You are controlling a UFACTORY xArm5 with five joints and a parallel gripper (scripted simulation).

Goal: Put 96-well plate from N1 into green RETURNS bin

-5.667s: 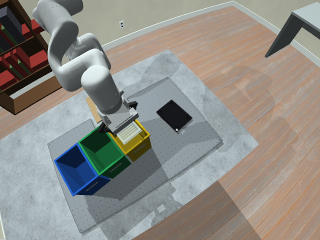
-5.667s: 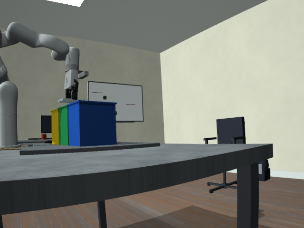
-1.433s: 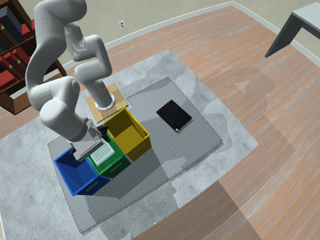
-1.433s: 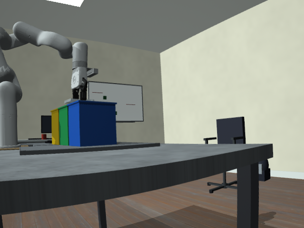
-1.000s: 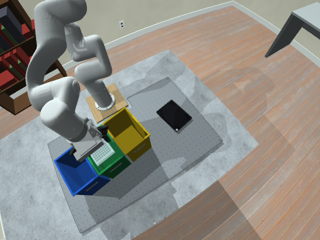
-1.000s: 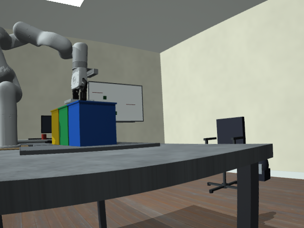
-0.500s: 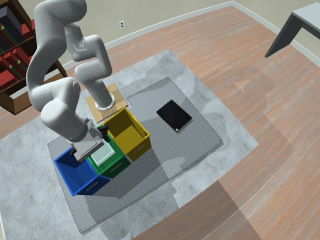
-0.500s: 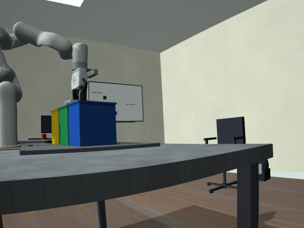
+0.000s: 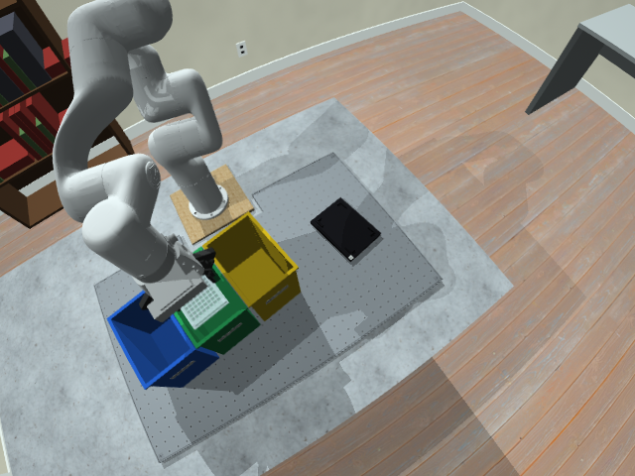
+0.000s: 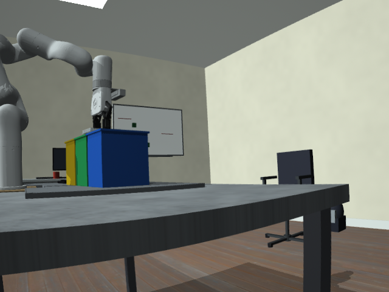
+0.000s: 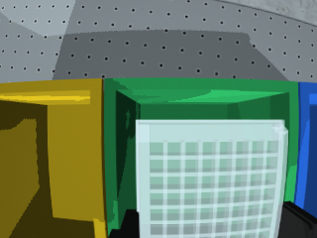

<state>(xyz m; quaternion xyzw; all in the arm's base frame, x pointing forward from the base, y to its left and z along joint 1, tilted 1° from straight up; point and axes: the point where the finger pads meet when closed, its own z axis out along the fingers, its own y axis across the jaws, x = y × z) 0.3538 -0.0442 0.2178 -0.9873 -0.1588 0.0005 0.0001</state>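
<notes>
Now: the white 96-well plate 1 cm below my hand. The rest, counted from my hand: green bin: 12 cm below; then blue bin: 12 cm to the right, 12 cm below, 4 cm ahead; then yellow bin: 13 cm to the left, 12 cm below, 4 cm behind.
</notes>
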